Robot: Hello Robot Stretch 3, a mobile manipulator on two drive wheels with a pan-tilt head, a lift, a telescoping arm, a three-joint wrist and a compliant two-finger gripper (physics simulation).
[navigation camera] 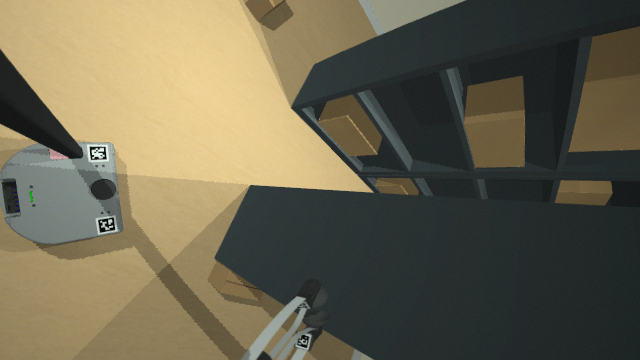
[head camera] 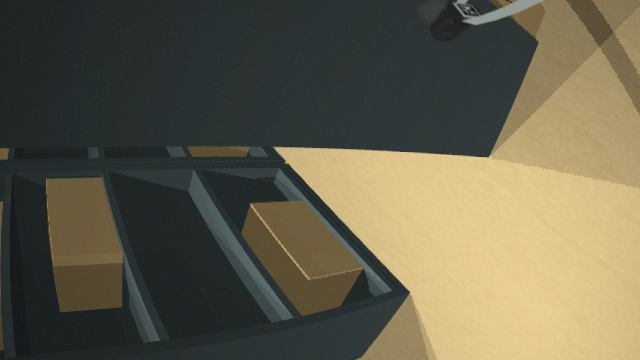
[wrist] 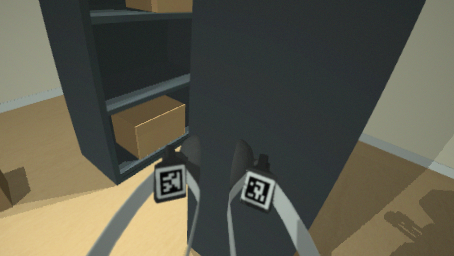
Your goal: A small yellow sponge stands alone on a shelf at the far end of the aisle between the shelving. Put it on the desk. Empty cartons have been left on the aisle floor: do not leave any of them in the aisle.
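Places are measured from the robot's base along level axes (x ahead, y left, z up), in metres.
Pixels of known places: gripper, fingertip midpoint: [navigation camera: 320,299] [head camera: 423,3] [wrist: 216,154]; robot's base, link origin: [navigation camera: 102,187].
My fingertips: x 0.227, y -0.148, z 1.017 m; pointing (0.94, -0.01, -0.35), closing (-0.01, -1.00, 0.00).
Observation:
For each thing: its top centre in the pictures, then the offset to it from my fingertips. "pt": a spot on its surface instead.
- brown carton, top centre: [navigation camera: 246,286] dx +0.292, dy -0.420, dz -0.837 m
- floor carton, surface spot: [navigation camera: 262,7] pt dx +0.547, dy +1.137, dz -0.911 m
My gripper [navigation camera: 315,306] [wrist: 216,154] is open, its fingertips apart with no object between them, beside a tall dark panel of the near shelving [head camera: 250,75] [navigation camera: 400,250] [wrist: 280,90]. In the head view one fingertip [head camera: 445,20] shows at the top right. A brown carton [head camera: 527,19] [navigation camera: 231,282] on the floor is partly hidden by the near shelving's end. Another floor carton [navigation camera: 262,7] [wrist: 4,192] lies beyond the far shelving; only part of it shows. I cannot tell whether either is in the aisle. The yellow sponge and the desk do not show.
The far shelving [head camera: 310,340] [navigation camera: 400,50] [wrist: 70,90] holds brown boxes, one [head camera: 305,250] [navigation camera: 350,127] [wrist: 150,125] in its end compartment. A gap of lit floor separates the two shelvings. My base [navigation camera: 60,200] stands left in the navigation view. A wall [wrist: 425,85] rises behind the near shelving.

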